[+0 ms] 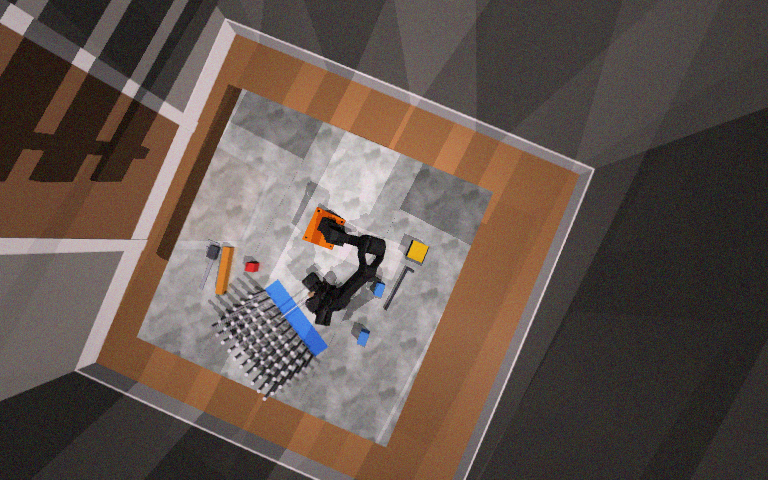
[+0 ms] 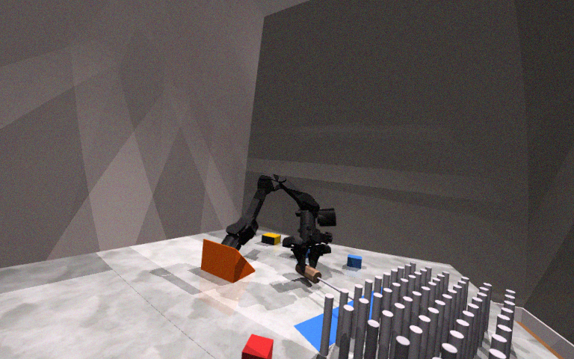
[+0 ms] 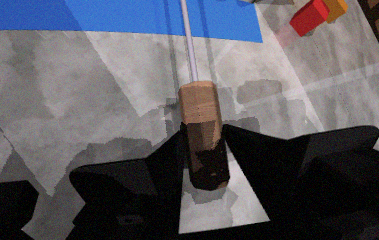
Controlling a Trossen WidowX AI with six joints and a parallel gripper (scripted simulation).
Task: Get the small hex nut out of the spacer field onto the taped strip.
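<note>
My gripper tip is 170 mm short of the blue taped strip, 50 mm to the left of it and 40 mm above it. From my gripper tip the other things lie so: wooden-handled tool: 90 mm ahead, 50 mm to the right; then orange bar: 100 mm ahead, 440 mm to the right, 20 mm below; then red cube: 30 mm ahead, 330 mm to the right, 20 mm below.
</note>
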